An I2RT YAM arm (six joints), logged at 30 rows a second.
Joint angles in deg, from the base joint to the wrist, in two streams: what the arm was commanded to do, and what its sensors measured. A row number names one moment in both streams.
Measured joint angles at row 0: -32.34 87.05 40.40 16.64 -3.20 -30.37
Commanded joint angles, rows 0 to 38: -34.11 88.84 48.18 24.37 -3.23 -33.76; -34.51 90.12 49.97 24.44 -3.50 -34.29; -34.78 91.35 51.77 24.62 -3.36 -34.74; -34.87 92.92 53.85 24.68 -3.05 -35.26; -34.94 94.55 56.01 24.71 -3.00 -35.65; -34.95 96.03 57.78 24.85 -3.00 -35.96; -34.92 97.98 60.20 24.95 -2.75 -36.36; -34.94 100.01 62.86 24.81 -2.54 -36.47; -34.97 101.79 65.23 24.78 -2.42 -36.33; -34.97 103.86 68.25 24.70 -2.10 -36.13; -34.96 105.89 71.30 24.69 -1.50 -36.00; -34.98 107.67 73.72 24.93 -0.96 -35.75; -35.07 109.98 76.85 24.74 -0.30 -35.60; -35.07 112.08 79.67 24.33 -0.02 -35.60; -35.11 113.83 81.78 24.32 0.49 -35.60; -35.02 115.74 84.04 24.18 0.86 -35.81; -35.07 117.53 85.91 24.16 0.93 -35.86; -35.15 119.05 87.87 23.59 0.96 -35.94; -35.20 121.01 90.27 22.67 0.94 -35.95; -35.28 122.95 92.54 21.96 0.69 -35.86; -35.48 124.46 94.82 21.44 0.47 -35.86; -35.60 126.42 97.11 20.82 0.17 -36.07; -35.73 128.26 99.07 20.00 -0.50 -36.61; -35.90 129.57 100.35 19.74 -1.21 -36.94; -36.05 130.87 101.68 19.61 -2.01 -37.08; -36.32 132.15 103.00 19.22 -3.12 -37.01; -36.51 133.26 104.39 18.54 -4.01 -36.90; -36.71 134.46 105.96 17.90 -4.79 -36.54; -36.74 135.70 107.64 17.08 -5.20 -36.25; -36.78 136.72 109.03 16.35 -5.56 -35.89; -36.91 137.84 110.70 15.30 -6.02 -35.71; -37.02 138.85 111.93 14.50 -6.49 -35.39; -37.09 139.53 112.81 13.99 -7.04 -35.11; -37.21 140.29 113.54 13.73 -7.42 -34.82; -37.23 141.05 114.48 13.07 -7.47 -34.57; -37.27 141.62 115.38 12.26 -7.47 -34.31; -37.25 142.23 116.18 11.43 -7.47 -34.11; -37.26 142.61 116.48 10.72 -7.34 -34.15; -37.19 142.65 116.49 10.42 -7.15 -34.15
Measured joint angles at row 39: -36.77 142.52 113.84 8.71 -5.39 -34.57
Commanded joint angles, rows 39 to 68: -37.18 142.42 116.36 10.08 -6.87 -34.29; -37.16 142.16 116.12 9.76 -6.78 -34.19; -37.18 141.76 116.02 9.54 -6.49 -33.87; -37.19 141.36 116.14 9.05 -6.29 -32.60; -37.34 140.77 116.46 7.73 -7.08 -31.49; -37.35 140.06 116.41 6.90 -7.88 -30.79; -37.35 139.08 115.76 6.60 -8.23 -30.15; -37.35 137.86 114.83 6.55 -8.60 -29.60; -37.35 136.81 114.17 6.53 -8.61 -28.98; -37.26 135.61 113.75 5.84 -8.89 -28.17; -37.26 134.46 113.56 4.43 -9.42 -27.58; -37.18 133.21 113.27 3.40 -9.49 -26.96; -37.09 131.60 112.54 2.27 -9.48 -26.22; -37.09 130.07 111.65 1.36 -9.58 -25.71; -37.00 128.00 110.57 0.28 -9.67 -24.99; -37.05 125.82 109.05 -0.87 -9.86 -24.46; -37.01 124.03 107.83 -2.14 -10.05 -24.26; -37.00 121.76 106.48 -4.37 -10.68 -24.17; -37.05 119.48 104.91 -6.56 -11.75 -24.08; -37.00 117.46 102.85 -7.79 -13.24 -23.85; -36.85 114.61 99.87 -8.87 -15.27 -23.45; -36.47 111.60 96.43 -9.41 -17.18 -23.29; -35.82 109.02 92.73 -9.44 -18.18 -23.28; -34.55 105.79 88.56 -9.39 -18.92 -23.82; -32.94 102.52 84.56 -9.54 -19.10 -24.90; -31.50 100.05 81.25 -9.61 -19.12 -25.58; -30.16 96.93 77.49 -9.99 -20.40 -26.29; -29.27 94.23 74.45 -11.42 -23.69 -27.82; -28.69 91.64 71.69 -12.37 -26.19 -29.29; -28.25 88.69 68.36 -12.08 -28.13 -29.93
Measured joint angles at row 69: -30.11 93.30 74.28 -7.60 -19.90 -26.22
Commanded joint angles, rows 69 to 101: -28.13 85.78 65.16 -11.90 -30.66 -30.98; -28.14 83.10 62.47 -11.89 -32.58 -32.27; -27.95 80.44 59.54 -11.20 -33.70 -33.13; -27.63 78.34 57.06 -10.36 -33.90 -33.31; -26.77 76.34 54.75 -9.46 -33.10 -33.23; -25.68 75.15 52.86 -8.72 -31.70 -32.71; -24.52 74.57 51.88 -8.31 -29.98 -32.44; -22.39 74.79 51.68 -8.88 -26.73 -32.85; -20.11 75.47 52.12 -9.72 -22.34 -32.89; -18.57 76.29 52.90 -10.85 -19.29 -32.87; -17.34 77.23 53.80 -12.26 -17.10 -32.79; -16.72 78.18 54.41 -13.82 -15.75 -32.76; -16.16 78.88 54.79 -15.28 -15.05 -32.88; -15.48 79.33 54.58 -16.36 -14.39 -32.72; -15.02 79.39 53.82 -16.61 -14.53 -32.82; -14.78 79.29 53.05 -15.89 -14.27 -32.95; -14.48 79.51 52.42 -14.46 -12.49 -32.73; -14.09 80.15 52.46 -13.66 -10.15 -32.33; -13.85 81.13 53.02 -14.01 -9.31 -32.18; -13.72 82.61 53.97 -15.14 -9.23 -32.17; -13.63 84.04 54.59 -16.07 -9.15 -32.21; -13.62 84.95 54.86 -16.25 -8.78 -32.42; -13.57 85.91 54.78 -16.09 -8.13 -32.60; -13.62 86.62 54.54 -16.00 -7.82 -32.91; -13.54 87.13 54.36 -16.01 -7.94 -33.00; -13.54 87.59 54.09 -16.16 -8.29 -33.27; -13.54 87.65 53.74 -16.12 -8.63 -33.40; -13.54 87.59 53.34 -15.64 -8.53 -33.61; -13.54 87.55 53.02 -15.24 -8.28 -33.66; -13.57 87.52 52.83 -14.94 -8.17 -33.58; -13.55 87.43 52.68 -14.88 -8.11 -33.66; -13.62 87.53 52.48 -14.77 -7.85 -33.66; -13.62 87.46 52.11 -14.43 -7.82 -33.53
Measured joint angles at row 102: -13.76 88.09 53.15 -15.07 -8.84 -32.69
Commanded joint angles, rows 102 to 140: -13.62 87.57 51.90 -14.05 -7.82 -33.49; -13.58 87.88 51.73 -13.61 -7.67 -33.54; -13.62 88.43 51.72 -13.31 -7.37 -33.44; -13.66 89.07 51.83 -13.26 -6.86 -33.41; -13.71 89.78 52.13 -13.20 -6.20 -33.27; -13.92 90.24 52.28 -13.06 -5.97 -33.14; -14.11 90.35 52.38 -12.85 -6.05 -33.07; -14.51 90.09 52.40 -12.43 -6.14 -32.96; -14.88 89.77 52.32 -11.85 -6.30 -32.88; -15.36 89.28 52.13 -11.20 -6.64 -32.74; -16.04 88.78 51.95 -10.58 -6.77 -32.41; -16.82 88.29 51.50 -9.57 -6.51 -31.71; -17.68 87.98 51.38 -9.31 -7.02 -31.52; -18.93 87.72 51.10 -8.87 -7.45 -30.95; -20.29 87.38 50.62 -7.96 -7.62 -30.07; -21.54 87.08 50.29 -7.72 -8.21 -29.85; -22.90 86.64 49.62 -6.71 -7.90 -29.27; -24.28 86.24 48.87 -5.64 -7.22 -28.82; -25.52 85.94 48.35 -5.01 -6.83 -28.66; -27.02 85.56 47.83 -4.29 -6.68 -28.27; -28.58 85.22 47.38 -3.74 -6.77 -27.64; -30.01 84.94 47.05 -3.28 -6.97 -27.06; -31.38 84.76 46.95 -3.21 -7.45 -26.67; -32.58 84.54 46.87 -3.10 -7.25 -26.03; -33.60 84.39 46.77 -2.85 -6.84 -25.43; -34.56 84.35 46.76 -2.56 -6.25 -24.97; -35.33 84.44 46.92 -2.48 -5.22 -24.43; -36.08 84.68 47.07 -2.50 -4.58 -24.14; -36.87 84.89 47.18 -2.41 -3.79 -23.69; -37.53 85.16 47.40 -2.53 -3.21 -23.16; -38.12 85.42 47.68 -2.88 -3.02 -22.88; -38.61 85.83 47.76 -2.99 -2.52 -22.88; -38.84 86.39 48.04 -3.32 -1.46 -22.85; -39.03 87.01 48.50 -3.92 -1.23 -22.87; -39.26 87.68 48.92 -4.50 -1.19 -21.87; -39.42 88.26 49.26 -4.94 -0.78 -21.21; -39.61 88.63 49.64 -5.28 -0.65 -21.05; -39.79 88.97 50.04 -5.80 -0.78 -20.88; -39.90 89.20 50.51 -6.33 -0.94 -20.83
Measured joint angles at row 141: -38.30 87.39 48.99 -6.02 -3.92 -20.99
